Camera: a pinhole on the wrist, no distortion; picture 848 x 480 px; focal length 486.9 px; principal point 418.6 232.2 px. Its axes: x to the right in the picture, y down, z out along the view. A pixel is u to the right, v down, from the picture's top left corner.
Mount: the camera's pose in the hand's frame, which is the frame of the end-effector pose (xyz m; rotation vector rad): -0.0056 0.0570 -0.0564 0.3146 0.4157 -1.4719
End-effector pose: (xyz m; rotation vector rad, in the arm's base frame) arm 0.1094 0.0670 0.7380 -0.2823 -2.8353 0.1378
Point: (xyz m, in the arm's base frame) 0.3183 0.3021 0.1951
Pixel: outside the picture
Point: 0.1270 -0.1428 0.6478
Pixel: 718.6 18.1
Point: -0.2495 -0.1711 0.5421
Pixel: 557.2 426.2
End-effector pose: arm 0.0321 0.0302 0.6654 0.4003 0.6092 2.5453
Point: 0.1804 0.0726 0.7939
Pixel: 347.0 46.6
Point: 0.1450 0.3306 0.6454
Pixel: 756.3 273.8
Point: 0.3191 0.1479 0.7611
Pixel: outside the picture
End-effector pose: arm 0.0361 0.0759 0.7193 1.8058 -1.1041 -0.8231
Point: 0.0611 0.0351 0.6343
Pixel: 704.4 395.2
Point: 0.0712 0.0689 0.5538
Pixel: 801.9 285.3
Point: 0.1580 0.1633 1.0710
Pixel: behind the camera
